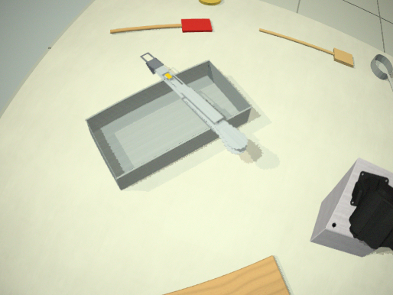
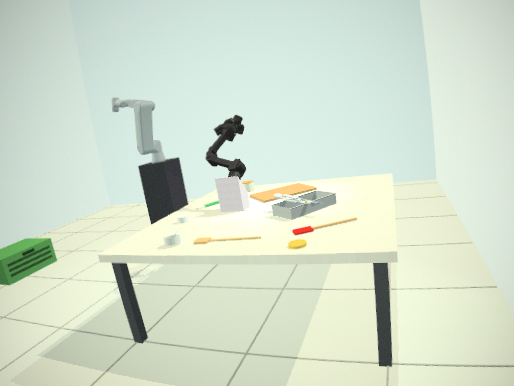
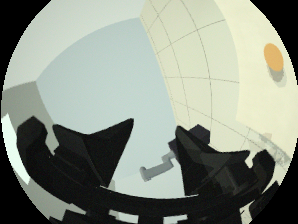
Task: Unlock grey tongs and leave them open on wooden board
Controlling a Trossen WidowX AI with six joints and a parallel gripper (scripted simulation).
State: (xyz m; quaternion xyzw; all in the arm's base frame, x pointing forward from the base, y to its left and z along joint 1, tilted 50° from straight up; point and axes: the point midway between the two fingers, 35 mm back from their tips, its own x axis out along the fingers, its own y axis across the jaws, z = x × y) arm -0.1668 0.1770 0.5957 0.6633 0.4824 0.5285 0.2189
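The yellow lock piece lies 78 cm to the right of my gripper tip, 58 cm ahead of it and 35 cm below it. The rest, counted from my gripper tip: red spatula 101 cm to the right, 66 cm ahead, 41 cm below; then wooden board 41 cm below, 34 cm ahead, 29 cm to the right; then grey roasting tin 70 cm to the right, 55 cm ahead, 39 cm below.
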